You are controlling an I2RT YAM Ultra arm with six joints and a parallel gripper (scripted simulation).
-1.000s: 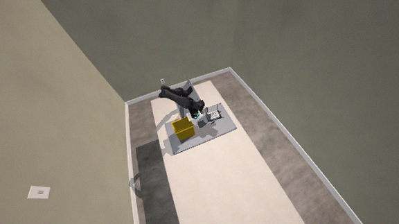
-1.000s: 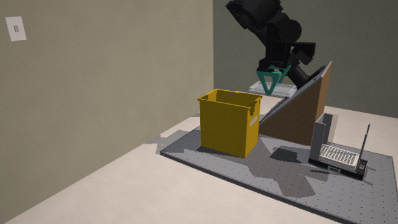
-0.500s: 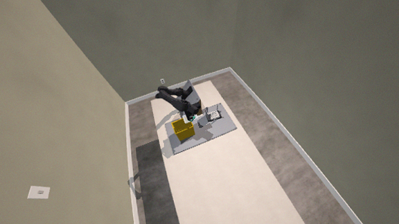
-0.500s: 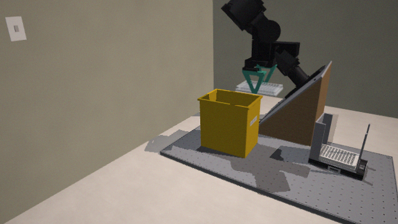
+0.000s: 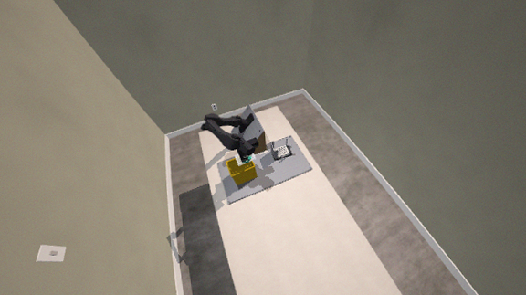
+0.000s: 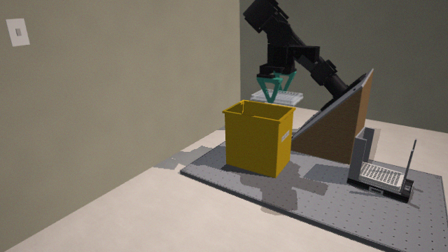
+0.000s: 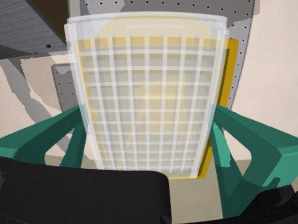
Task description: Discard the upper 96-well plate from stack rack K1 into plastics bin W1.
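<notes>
Right now my hand is 1 cm short of the yellow plastics bin W1, 5 cm to the left of it and 14 cm above it. From my hand the other things lie so: thin post: 4 cm behind, 35 cm to the left, 14 cm below; then tall grey post: 3 cm behind, 24 cm to the left, 14 cm below.
</notes>
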